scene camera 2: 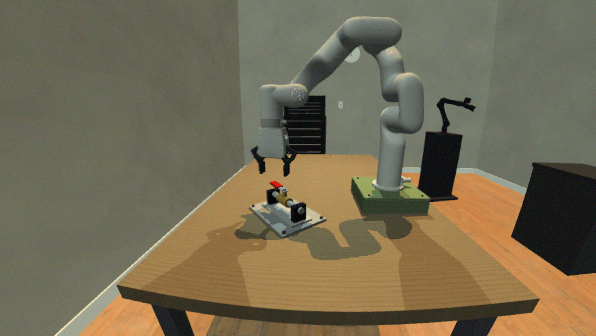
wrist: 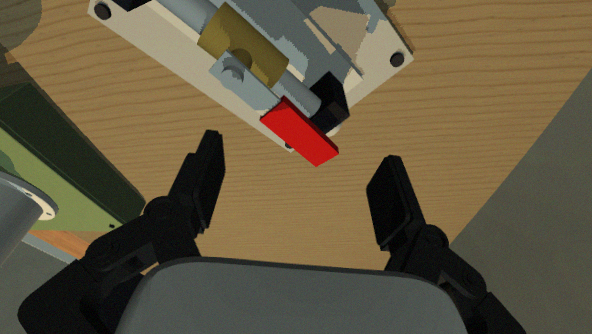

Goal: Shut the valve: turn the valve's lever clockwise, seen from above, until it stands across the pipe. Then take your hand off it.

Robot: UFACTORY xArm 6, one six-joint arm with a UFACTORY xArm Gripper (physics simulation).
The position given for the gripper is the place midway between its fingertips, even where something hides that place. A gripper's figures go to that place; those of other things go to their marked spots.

Labels:
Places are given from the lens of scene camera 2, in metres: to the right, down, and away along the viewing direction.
gripper (scene camera 2: 274,174): -0.08, 0.02, 0.72
pale base plate (scene camera 2: 282,229): -0.05, 0.18, 0.61

